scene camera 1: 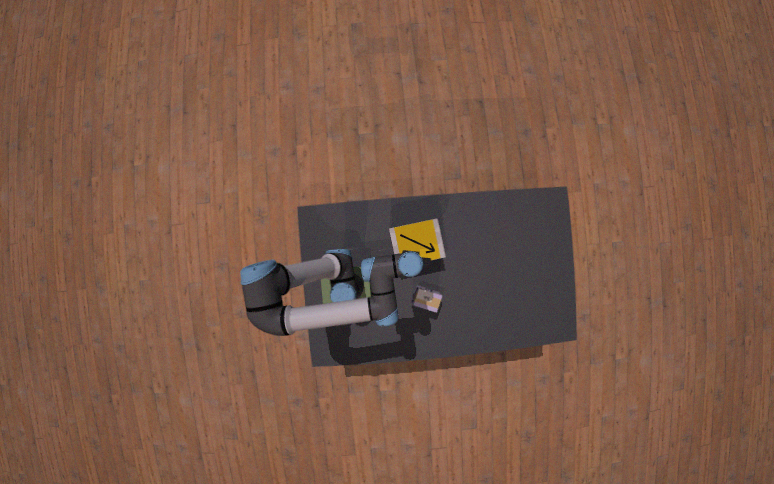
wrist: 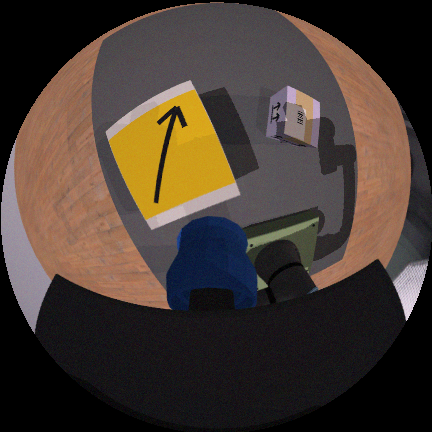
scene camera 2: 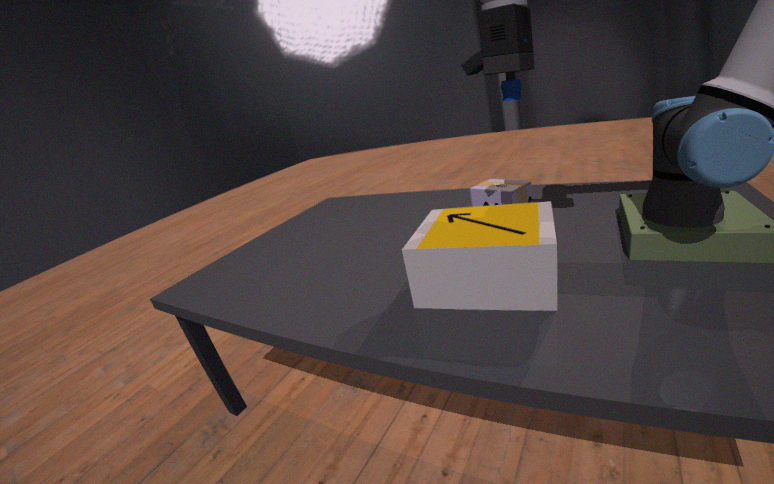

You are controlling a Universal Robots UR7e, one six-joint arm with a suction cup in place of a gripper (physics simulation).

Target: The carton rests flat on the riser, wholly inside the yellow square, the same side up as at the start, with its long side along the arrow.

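The carton (scene camera 1: 428, 299) (scene camera 2: 502, 196) (wrist: 295, 120), pale purple with a tan tape band and a barcode label on top, sits on the dark table, apart from the riser. In the second scene view the riser partly hides it. The white riser (scene camera 1: 393, 239) (scene camera 2: 482, 279) (wrist: 194, 207) bears the yellow square (scene camera 1: 422, 231) (scene camera 2: 513, 214) (wrist: 200, 150) with a black arrow. The carton is not on the square. My suction gripper (scene camera 2: 511, 98) (wrist: 212, 230) has a blue cup that hangs high in the air, with nothing on it. In the first scene view the wrist hides the cup.
The arm's green base block (scene camera 1: 326, 291) (scene camera 2: 713, 245) (wrist: 310, 240) stands on the table (scene camera 1: 502, 268) (scene camera 2: 285, 273) (wrist: 200, 45). From above, the wrist overlaps the riser's near edge. The arm's shadow falls beside the carton. The wooden floor surrounds the table.
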